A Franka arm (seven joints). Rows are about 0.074 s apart.
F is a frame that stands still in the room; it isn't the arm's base.
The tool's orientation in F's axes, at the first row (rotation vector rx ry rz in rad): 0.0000, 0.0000, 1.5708
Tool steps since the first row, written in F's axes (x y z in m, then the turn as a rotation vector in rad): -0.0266, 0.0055, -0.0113, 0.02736, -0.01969, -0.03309; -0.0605, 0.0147, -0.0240, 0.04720, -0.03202, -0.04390; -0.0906, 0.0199, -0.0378, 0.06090, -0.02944, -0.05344; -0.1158, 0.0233, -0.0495, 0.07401, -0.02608, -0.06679; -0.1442, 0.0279, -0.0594, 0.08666, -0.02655, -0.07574; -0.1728, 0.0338, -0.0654, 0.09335, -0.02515, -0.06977; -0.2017, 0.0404, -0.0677, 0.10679, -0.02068, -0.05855; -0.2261, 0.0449, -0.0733, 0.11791, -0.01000, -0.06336; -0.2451, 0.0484, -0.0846, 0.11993, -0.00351, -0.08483; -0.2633, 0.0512, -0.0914, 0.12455, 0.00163, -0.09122
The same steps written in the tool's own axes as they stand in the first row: 0.0055, 0.0266, -0.0113, -0.01969, -0.02736, -0.03309; 0.0147, 0.0605, -0.0240, -0.03202, -0.04720, -0.04390; 0.0199, 0.0906, -0.0378, -0.02944, -0.06090, -0.05344; 0.0233, 0.1158, -0.0495, -0.02608, -0.07401, -0.06679; 0.0279, 0.1442, -0.0594, -0.02655, -0.08666, -0.07574; 0.0338, 0.1728, -0.0654, -0.02515, -0.09335, -0.06977; 0.0404, 0.2017, -0.0677, -0.02068, -0.10679, -0.05855; 0.0449, 0.2261, -0.0733, -0.01000, -0.11791, -0.06336; 0.0484, 0.2451, -0.0846, -0.00351, -0.11993, -0.08483; 0.0512, 0.2633, -0.0914, 0.00163, -0.12455, -0.09122
